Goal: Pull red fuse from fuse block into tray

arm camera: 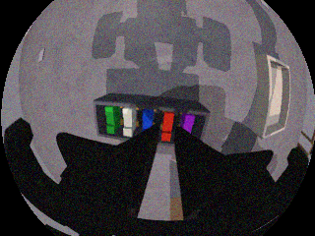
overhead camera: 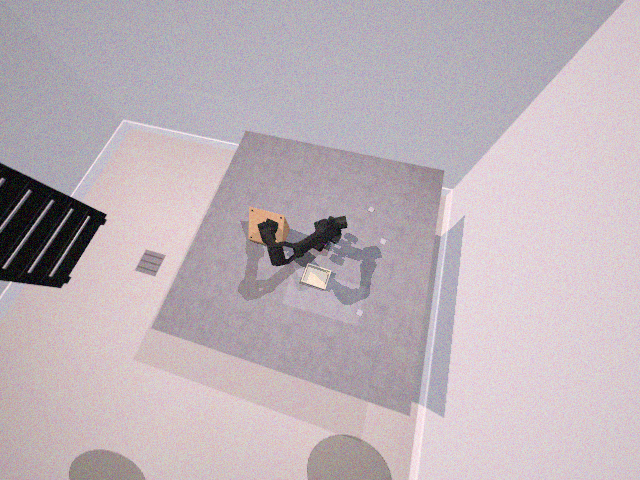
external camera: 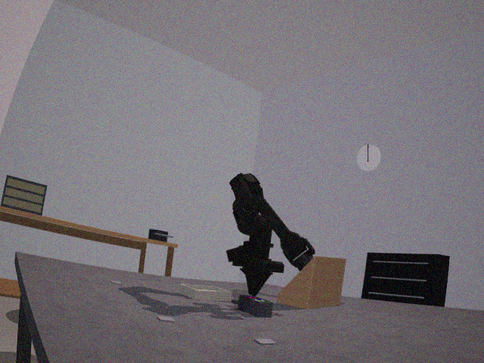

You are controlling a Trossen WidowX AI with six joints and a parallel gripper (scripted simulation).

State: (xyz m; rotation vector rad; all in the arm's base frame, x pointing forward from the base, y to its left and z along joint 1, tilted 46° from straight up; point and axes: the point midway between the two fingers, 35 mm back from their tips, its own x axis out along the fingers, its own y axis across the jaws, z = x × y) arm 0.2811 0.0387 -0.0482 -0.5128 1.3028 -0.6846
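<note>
My gripper tip is now 2 cm above the red fuse. The rest, counted from my gripper tip: white fuse (4 cm to the left, 2 cm below, 1 cm ahead); then blue fuse (2 cm to the left, 2 cm below); then purple fuse (2 cm to the right, 2 cm below).
</note>
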